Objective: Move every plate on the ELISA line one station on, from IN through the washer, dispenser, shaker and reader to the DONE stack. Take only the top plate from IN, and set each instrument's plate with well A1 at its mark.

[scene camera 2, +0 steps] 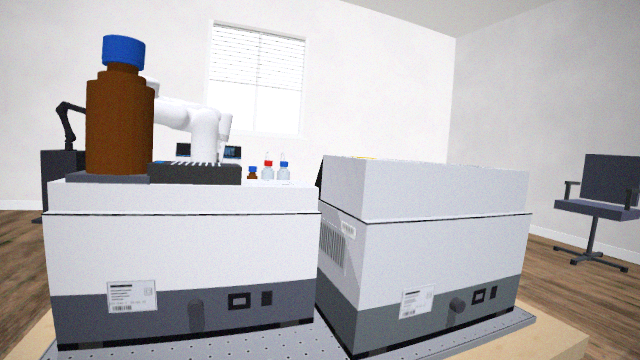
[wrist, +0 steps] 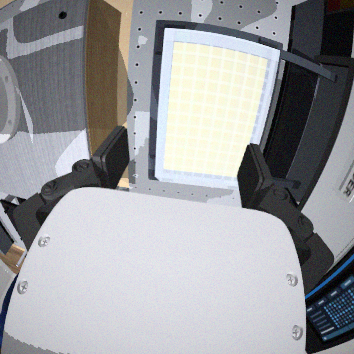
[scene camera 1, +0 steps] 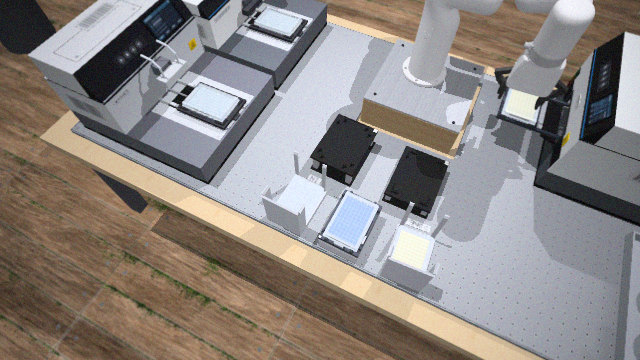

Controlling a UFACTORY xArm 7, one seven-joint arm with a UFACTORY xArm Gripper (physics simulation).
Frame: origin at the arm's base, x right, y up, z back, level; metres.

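Seen in the pictures: gripper, fingertip midpoint: (wrist: pixel 184 149) (scene camera 1: pixel 518 100); arm's base at its link origin: (scene camera 1: pixel 423 71).
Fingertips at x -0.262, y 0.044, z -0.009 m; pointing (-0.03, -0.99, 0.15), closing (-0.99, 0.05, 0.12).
Offsets run from my fingertips to a thing's middle. "spot": to the spot under its first point.
My gripper (scene camera 1: pixel 522 96) (wrist: pixel 184 149) is open and empty above the near end of the yellow-welled plate {dx -0.016, dy -0.021, dz +0.025 m} (scene camera 1: pixel 520 109) (wrist: pixel 215 110). This plate lies in the dark carrier of the reader {spot: dx -0.202, dy +0.088, dz -0.116 m} (scene camera 1: pixel 612 145). In the wrist view the right finger overlaps its right edge, and the left finger is well outside its left edge. In scene camera 1, pale plates {dx +0.689, dy -0.032, dz -0.428 m} (scene camera 1: pixel 211 102) {dx +0.736, dy -0.031, dz -0.058 m} (scene camera 1: pixel 278 22) lie on the two left instruments. A blue plate {dx +0.202, dy -0.070, dz -0.503 m} (scene camera 1: pixel 351 220) lies in a low holder between the IN rack {spot: dx +0.340, dy -0.064, dz -0.586 m} (scene camera 1: pixel 282 216), with a whitish plate {dx +0.348, dy -0.104, dz -0.517 m} (scene camera 1: pixel 300 197), and the DONE rack {spot: dx +0.034, dy -0.061, dz -0.552 m} (scene camera 1: pixel 407 275), with a yellow plate {dx +0.050, dy -0.117, dz -0.485 m} (scene camera 1: pixel 411 249).
Two black blocks {spot: dx +0.321, dy -0.072, dz -0.331 m} (scene camera 1: pixel 345 147) {spot: dx +0.120, dy -0.092, dz -0.306 m} (scene camera 1: pixel 417 180) stand behind the racks. The arm's wood-sided pedestal (scene camera 1: pixel 407 122) (wrist: pixel 102 75) is left of the gripper. Upright posts rise at the racks' corners. A brown bottle {spot: dx +0.963, dy +0.161, dz +0.011 m} (scene camera 2: pixel 120 125) stands on an instrument in scene camera 2; the gripper cannot be made out there.
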